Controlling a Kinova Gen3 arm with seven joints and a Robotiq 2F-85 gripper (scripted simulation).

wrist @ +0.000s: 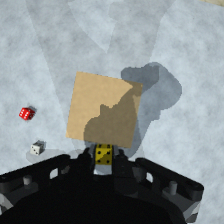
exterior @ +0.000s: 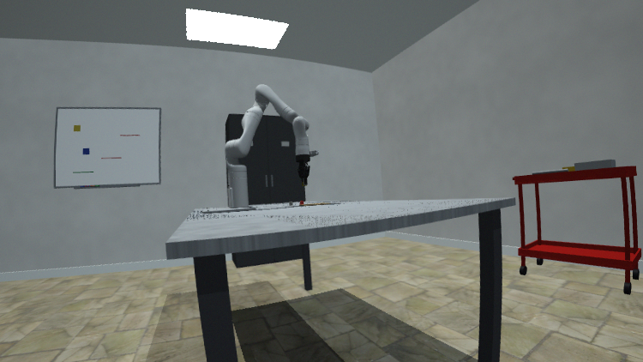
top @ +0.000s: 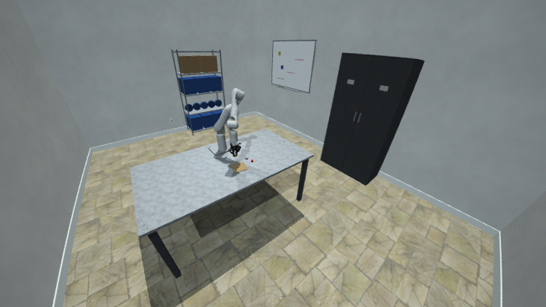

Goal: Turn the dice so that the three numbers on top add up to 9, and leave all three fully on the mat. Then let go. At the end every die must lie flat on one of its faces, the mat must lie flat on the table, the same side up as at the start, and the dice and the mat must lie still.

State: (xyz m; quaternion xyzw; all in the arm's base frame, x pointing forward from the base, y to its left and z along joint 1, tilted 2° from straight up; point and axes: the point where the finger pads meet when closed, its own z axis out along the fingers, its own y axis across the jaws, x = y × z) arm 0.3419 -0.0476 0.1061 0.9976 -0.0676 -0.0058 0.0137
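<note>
Now: the tan mat 5 cm ahead of my hand and 12 cm below it. Round my hand: red die: 6 cm ahead, 16 cm to the left, 11 cm below; then yellow die: 1 cm below; then white die: 2 cm behind, 15 cm to the left, 11 cm below.
</note>
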